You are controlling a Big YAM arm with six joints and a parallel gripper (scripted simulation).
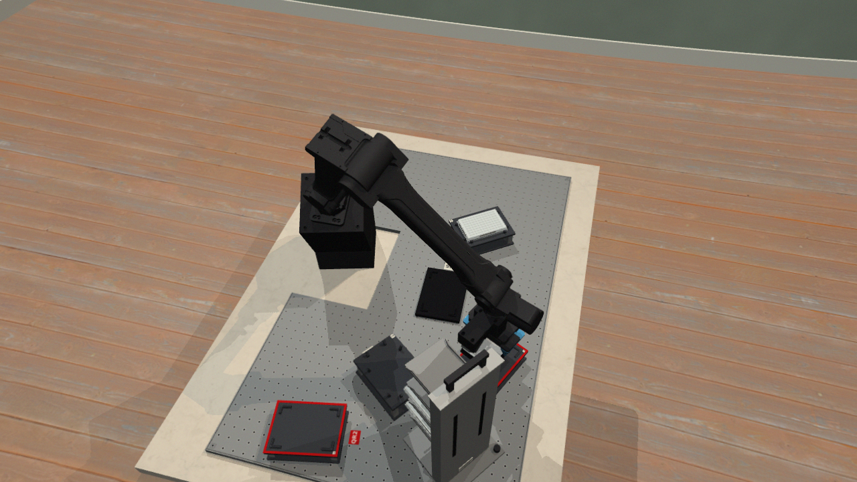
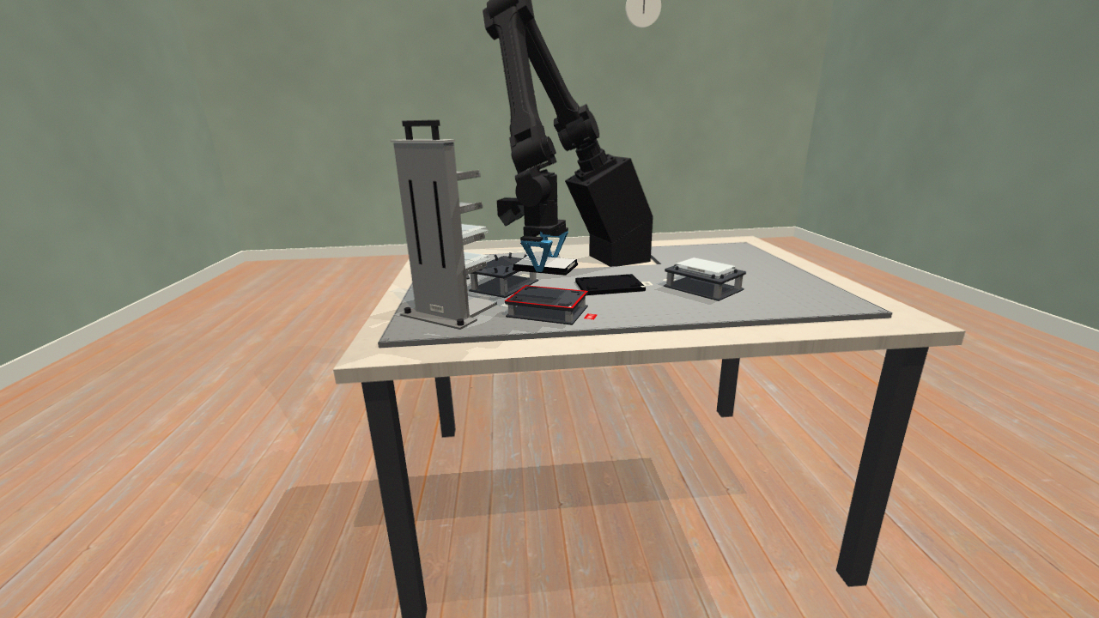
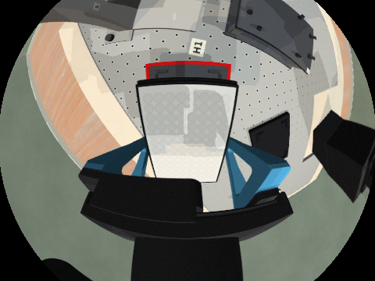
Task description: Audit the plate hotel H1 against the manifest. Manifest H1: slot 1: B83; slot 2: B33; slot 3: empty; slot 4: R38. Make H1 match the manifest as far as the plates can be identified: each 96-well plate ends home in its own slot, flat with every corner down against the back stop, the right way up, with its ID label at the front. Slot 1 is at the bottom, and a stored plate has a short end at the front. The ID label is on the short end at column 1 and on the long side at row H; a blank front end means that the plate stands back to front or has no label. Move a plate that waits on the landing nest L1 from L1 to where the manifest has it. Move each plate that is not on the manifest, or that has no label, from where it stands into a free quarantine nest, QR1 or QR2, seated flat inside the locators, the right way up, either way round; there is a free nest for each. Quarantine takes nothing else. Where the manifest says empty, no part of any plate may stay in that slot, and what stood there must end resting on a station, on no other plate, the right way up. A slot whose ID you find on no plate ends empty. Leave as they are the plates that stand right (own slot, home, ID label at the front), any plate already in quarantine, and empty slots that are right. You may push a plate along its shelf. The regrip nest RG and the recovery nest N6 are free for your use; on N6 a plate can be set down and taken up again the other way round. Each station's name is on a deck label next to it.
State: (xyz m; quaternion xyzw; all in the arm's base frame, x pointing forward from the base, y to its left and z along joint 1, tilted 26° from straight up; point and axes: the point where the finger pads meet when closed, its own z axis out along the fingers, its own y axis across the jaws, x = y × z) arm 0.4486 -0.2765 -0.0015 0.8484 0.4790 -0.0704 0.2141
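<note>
My gripper is now 80 mm above the red-edged quarantine nest QR1. Also, from my hand: plate hotel H1: 240 mm to the right, 70 mm above, 40 mm behind; H1 deck label: 120 mm below, 80 mm to the right, 70 mm behind; regrip nest RG: 230 mm behind, 70 mm to the right, 60 mm below.
</note>
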